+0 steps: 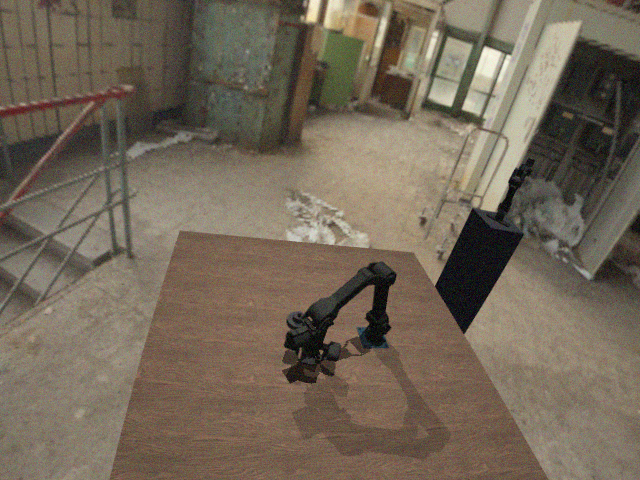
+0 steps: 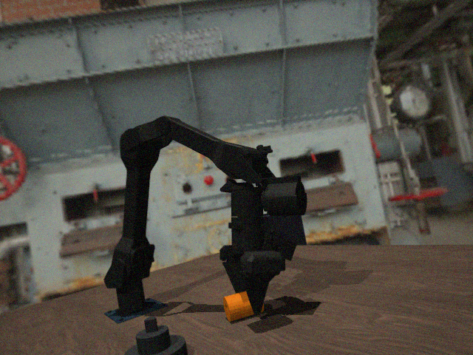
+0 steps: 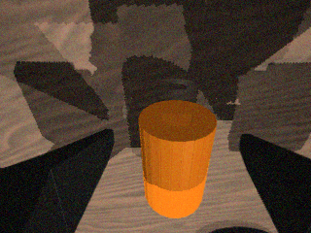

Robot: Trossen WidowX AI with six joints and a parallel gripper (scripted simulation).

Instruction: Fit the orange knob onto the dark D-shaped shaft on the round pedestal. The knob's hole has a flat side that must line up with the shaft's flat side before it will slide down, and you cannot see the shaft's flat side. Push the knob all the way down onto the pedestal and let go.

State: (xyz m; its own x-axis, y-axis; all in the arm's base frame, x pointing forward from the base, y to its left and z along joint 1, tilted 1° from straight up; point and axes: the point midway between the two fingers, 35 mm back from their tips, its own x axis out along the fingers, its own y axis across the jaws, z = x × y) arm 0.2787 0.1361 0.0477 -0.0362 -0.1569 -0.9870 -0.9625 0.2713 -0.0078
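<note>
My gripper tip is 10 mm to the left of the orange knob and 10 mm below it. Also, from my gripper tip: dark round pedestal 180 mm to the right, 30 mm ahead, 20 mm above.
</note>
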